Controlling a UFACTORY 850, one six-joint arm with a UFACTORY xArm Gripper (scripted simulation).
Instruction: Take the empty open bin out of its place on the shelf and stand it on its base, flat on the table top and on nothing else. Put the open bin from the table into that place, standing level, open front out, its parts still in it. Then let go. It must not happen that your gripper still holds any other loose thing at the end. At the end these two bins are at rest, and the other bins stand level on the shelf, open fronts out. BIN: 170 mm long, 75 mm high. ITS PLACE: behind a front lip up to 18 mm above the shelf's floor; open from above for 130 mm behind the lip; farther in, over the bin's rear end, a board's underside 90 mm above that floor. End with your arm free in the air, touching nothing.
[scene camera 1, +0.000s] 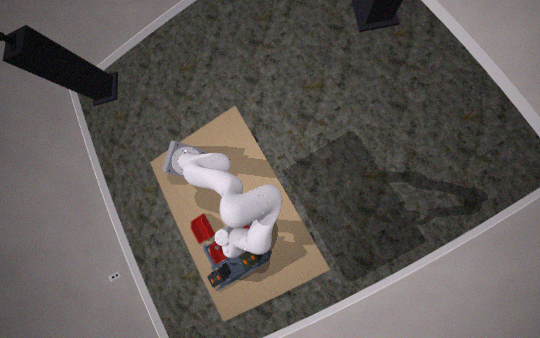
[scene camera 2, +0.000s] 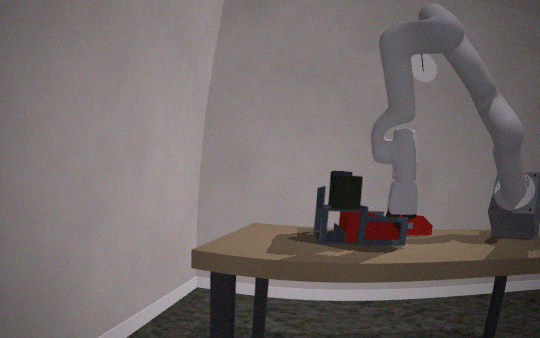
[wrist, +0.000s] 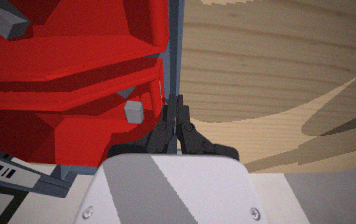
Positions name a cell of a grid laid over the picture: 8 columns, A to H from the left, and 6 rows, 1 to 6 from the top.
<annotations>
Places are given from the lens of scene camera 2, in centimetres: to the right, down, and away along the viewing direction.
my gripper (scene camera 2: F5): 40, 21, 108
black box (scene camera 2: F4): 21, 7, 106
</annotations>
